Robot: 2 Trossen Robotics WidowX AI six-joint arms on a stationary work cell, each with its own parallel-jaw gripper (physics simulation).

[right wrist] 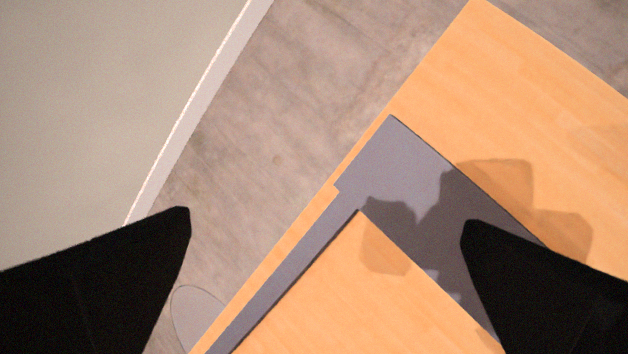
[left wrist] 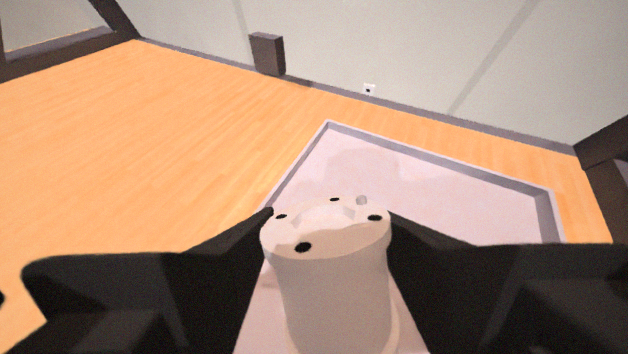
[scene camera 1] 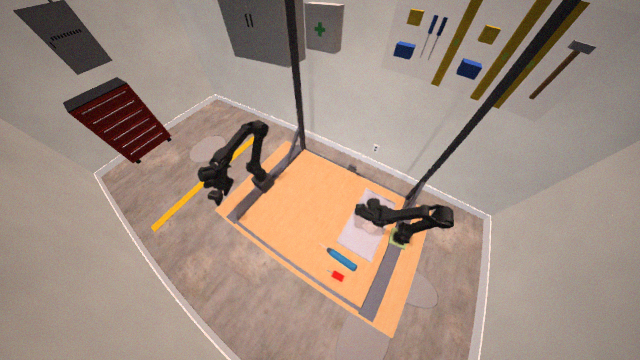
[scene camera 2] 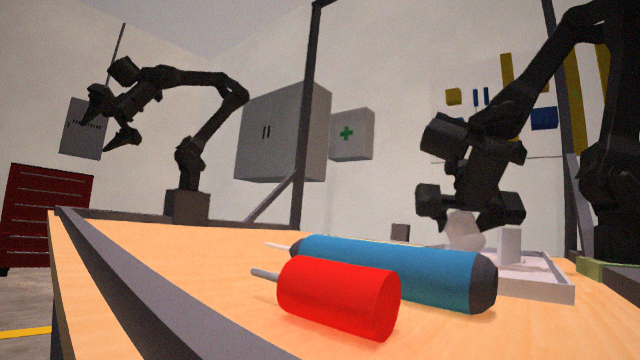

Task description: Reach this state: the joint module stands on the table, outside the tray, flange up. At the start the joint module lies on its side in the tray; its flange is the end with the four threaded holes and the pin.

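Places are measured from the left arm's base along level axes (x left, y back, z up), in millimetres.
Where they show: left gripper, fingertip midpoint: (left wrist: 321, 212) (scene camera 2: 455, 232); right gripper, fingertip midpoint: (right wrist: 329, 227) (scene camera 1: 222, 200) (scene camera 2: 92, 139); left arm's base, origin of the base link: (scene camera 1: 399, 238) (scene camera 2: 628, 262); right arm's base, origin of the base link: (scene camera 1: 261, 177).
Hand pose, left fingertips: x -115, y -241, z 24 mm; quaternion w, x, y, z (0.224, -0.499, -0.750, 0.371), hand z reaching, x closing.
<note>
Each offset is from my left fingertips to the top centre of the thing. "spot": to the spot under its first point. Level surfaces: height alone.
My left gripper (scene camera 2: 461, 227) (left wrist: 321, 212) is shut on the joint module {dx +27, dy +16, dz +48 mm} (scene camera 1: 369, 228) (scene camera 2: 462, 232) (left wrist: 337, 295), a pale cylinder held over the tray {dx +89, dy +44, dz -31 mm} (scene camera 1: 357, 247) (scene camera 2: 537, 292) (left wrist: 450, 200). In the left wrist view the flange, with four dark holes and a small pin, shows at its upper end between the fingertips. In scene camera 2 the module leans, its lower end low over the tray; whether it touches is unclear. My right gripper (scene camera 2: 94, 137) (right wrist: 329, 227) is open and empty, high beyond the left edge of the table {dz -47 mm} (scene camera 1: 300, 200) (scene camera 2: 200, 260) (right wrist: 300, 310).
A blue screwdriver {spot: dx +365, dy -18, dz -6 mm} (scene camera 1: 342, 259) (scene camera 2: 385, 265) and a red-handled tool {dx +447, dy -25, dz -13 mm} (scene camera 1: 338, 276) (scene camera 2: 335, 295) lie on the table in front of the tray. A pale block (scene camera 2: 509, 245) stands upright in the tray. A dark block {dx -234, dy -184, dz +10 mm} (scene camera 2: 400, 232) (left wrist: 268, 54) stands at the back edge.
</note>
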